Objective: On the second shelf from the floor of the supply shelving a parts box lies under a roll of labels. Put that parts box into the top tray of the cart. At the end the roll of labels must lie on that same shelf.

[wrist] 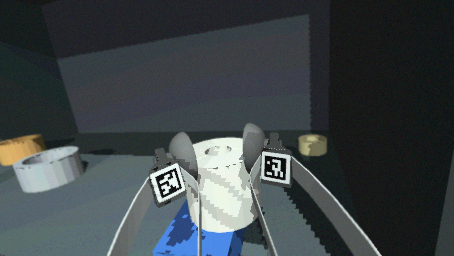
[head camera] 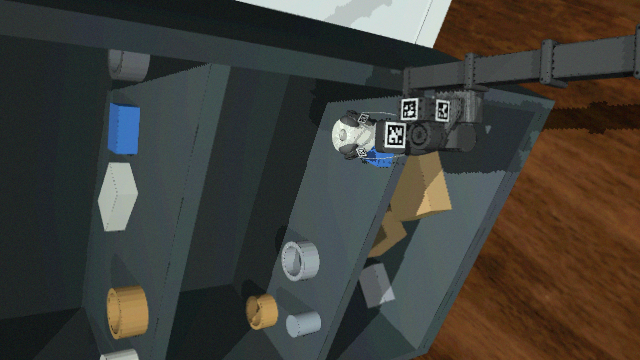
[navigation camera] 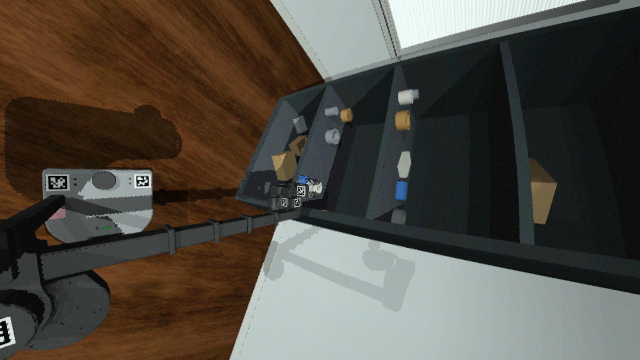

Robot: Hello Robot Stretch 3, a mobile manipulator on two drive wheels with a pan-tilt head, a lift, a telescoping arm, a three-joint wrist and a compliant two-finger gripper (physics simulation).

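Pixels of known places: gripper, between the fingertips: [head camera: 342, 135] [navigation camera: 318, 188]; robot's base, origin of its link: [navigation camera: 104, 179].
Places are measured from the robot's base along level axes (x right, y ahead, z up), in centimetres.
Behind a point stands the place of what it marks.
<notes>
The white roll of labels [head camera: 342, 131] {x 81.0, y -3.4, z 62.7 cm} [navigation camera: 316, 188] {x 78.3, y -2.8, z 63.6 cm} [wrist: 222, 195] stands upright on the blue parts box [head camera: 382, 159] {x 75.4, y 2.1, z 56.3 cm} [navigation camera: 303, 179] {x 75.3, y 1.7, z 56.9 cm} [wrist: 195, 240], on the second shelf [head camera: 320, 210] {x 99.0, y 15.8, z 53.3 cm} [navigation camera: 320, 160] {x 94.5, y 13.1, z 53.4 cm} [wrist: 110, 210] of the supply shelving. My gripper [head camera: 348, 135] {x 79.0, y -2.6, z 64.3 cm} [navigation camera: 314, 188] {x 79.0, y -2.6, z 64.3 cm} [wrist: 217, 144] {x 79.0, y -2.6, z 64.3 cm} is shut on the roll, with one fingertip pad against each side near its top. The roll hides part of the box's top. The wrist hides part of the box in the head camera view. The cart does not show in these views.
On the same shelf are a grey ring [head camera: 300, 260] {x 99.8, y 28.2, z 58.3 cm} [wrist: 48, 170], an orange ring [head camera: 262, 311] {x 117.3, y 46.2, z 58.3 cm} [wrist: 21, 149], a pale blue cylinder [head camera: 303, 324] {x 97.4, y 43.7, z 58.9 cm} and a small tan roll [wrist: 312, 145]. Cardboard boxes [head camera: 422, 187] {x 96.1, y 10.6, z 17.7 cm} [navigation camera: 284, 165] {x 97.1, y 10.0, z 17.7 cm} lie below. The telescoping arm [navigation camera: 195, 235] {x 16.5, y -10.1, z 75.2 cm} runs beside the shelving's side wall.
</notes>
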